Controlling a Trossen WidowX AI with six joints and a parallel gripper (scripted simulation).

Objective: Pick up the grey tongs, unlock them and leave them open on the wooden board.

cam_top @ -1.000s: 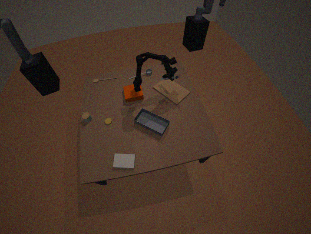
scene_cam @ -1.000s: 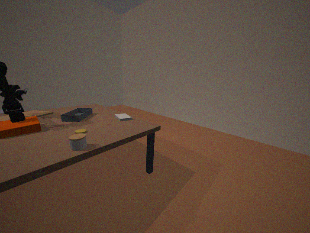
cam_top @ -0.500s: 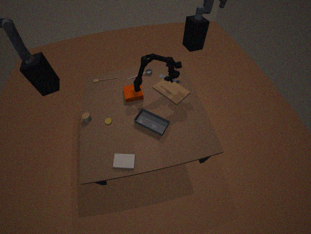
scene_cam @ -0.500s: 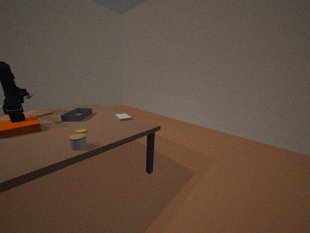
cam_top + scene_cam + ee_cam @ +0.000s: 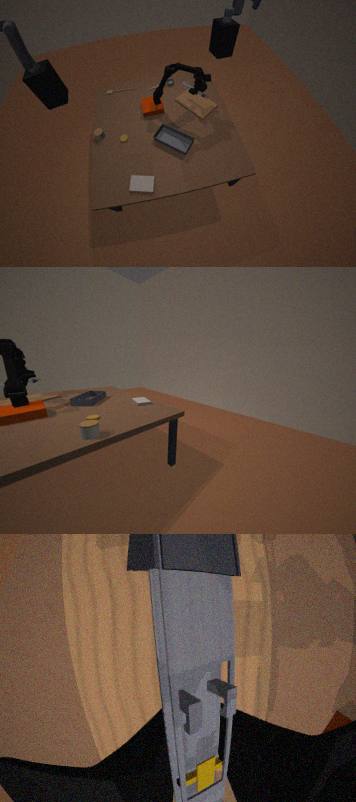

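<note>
Right now the wooden board is 120 mm below my gripper tip. Round my gripper tip: white pad: 710 mm to the right, 580 mm ahead, 110 mm below; yellow lock piece: 40 mm above, 10 mm behind; roasting tin: 360 mm to the right, 320 mm ahead, 100 mm below.
</note>
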